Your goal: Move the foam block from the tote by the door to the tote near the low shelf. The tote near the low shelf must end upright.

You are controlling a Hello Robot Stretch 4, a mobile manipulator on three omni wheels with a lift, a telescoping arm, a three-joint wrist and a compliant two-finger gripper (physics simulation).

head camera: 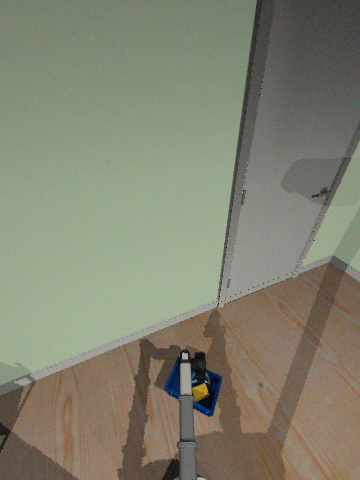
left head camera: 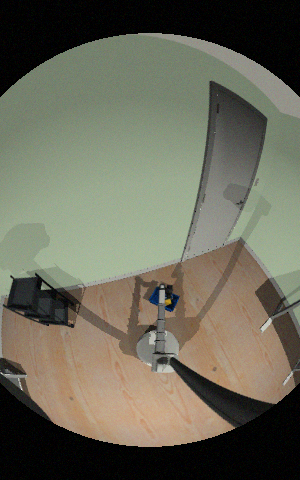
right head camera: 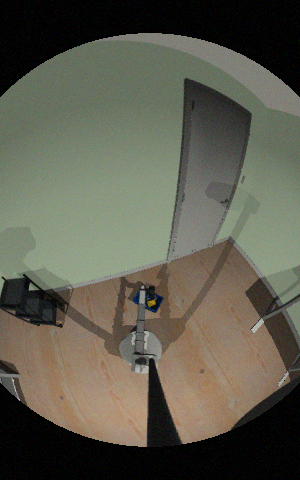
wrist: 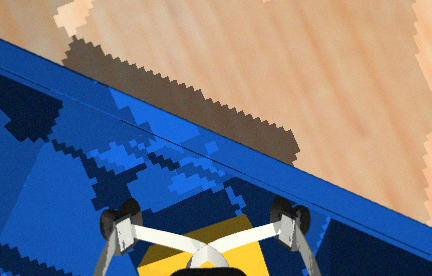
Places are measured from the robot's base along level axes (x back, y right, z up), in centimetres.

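Pixels of known places: gripper, fingertip midpoint: (head camera: 199, 384) (left head camera: 166, 299) (right head camera: 150, 300) (wrist: 206, 213).
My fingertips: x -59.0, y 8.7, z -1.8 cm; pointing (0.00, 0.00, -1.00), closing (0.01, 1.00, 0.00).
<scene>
For each thing: its top centre in the pictures, then the offset to it from my fingertips. "spot": a spot on its surface instead.
- yellow foam block, top centre: (head camera: 200, 391) (right head camera: 150, 302) (left head camera: 166, 301) dx +4.5, dy +0.0, dz +3.9 cm
- black tiered rack, surface spot: (left head camera: 24, 293) (right head camera: 14, 293) spot: dx +43.2, dy -137.7, dz +65.2 cm
The yellow foam block (head camera: 200, 392) (left head camera: 168, 302) (right head camera: 152, 303) (wrist: 247, 256) lies inside the blue tote by the door (head camera: 217, 392) (wrist: 310, 185), which stands upright on the floor. My gripper (head camera: 201, 378) (wrist: 206, 213) is open above the tote. In the wrist view its two fingertips are wide apart, past the block's far edge on either side, with the block low between the fingers. The fingers and the frame's lower edge hide part of the block. The gap in height between fingertips and block is hard to tell. The tote near the low shelf does not show.
The grey door (head camera: 280, 150) (left head camera: 230, 150) (right head camera: 212, 150) and the green wall are beyond the tote. A black tiered rack (left head camera: 24, 293) (right head camera: 14, 291) stands by the wall at the left. White table feet (left head camera: 267, 322) (right head camera: 258, 325) stand at the right.
</scene>
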